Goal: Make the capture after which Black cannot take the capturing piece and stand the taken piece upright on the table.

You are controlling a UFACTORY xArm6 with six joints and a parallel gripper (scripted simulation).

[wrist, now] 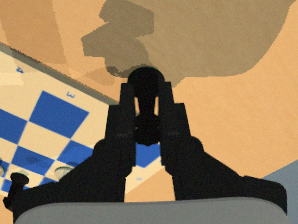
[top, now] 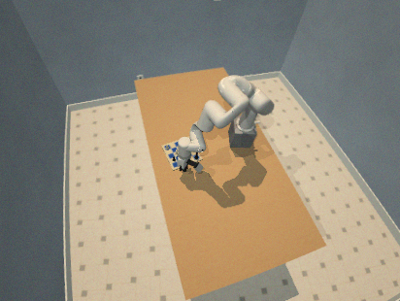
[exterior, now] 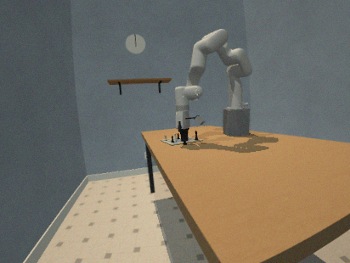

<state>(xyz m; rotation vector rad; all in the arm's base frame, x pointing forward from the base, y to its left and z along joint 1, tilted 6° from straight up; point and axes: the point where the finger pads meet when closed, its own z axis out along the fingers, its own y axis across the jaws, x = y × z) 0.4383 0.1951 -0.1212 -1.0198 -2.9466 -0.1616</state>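
Right now the white piece is 13 cm to the right of my hand, 3 cm ahead of it and 1 cm below it. The rest, counted from my hand: black piece 9 cm to the right, 6 cm ahead, 2 cm below; chessboard 14 cm to the right, 4 cm below.
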